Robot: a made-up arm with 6 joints.
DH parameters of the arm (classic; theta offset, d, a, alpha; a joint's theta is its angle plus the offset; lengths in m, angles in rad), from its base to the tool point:
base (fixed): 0.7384 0 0.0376 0
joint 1: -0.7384 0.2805 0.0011 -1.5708
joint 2: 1.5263 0 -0.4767 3.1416
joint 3: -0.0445 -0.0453 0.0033 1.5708
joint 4: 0 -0.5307 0.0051 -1.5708
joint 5: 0 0.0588 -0.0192 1.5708
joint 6: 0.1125 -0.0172 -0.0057 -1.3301
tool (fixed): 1.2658 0.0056 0 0
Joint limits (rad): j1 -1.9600..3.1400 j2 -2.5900..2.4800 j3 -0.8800..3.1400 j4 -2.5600..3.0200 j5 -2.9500..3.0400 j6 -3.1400..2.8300
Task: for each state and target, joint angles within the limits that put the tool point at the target. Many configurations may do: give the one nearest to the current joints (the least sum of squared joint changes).
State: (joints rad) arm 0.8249 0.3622 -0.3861 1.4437 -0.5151 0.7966
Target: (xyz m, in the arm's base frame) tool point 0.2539 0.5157 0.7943
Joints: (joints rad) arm 1.0459 -0.0027 -0.0342 1.4645 -0.5012 0.7917
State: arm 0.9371 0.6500 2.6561 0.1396 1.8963 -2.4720
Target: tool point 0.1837 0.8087 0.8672
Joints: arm 1.3906 1.0747 1.7772 0.0608 1.7068 -2.4773
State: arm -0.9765 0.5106 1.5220 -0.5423 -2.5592 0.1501
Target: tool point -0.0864 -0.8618 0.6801
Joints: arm -1.7078 0.9217 1.2215 -0.5101 -2.5771 0.1424
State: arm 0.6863 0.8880 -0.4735 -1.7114 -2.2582 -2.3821
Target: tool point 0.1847 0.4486 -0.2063
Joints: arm 1.0333 1.5196 -0.0047 -1.7838 -2.2133 -2.3834
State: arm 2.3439 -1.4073 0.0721 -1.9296 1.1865 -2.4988
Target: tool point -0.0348 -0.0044 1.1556
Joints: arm 2.3486 -0.4808 0.6907 -2.1463 1.1092 -2.4880
